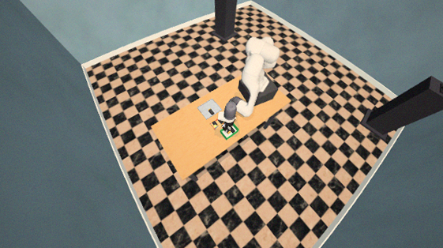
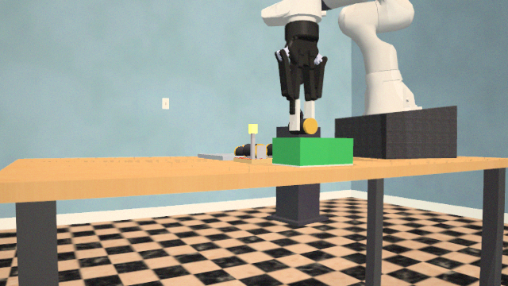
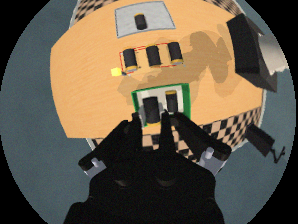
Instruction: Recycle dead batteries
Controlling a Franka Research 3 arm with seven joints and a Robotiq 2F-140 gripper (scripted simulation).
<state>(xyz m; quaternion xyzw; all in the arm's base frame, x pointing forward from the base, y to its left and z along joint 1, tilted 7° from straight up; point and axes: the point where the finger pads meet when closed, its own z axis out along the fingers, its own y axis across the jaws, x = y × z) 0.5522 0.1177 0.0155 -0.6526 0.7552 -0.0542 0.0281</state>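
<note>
Right now the green recycling box is 9 cm below my hand, 3 cm behind it and 1 cm to the left of it.
</note>
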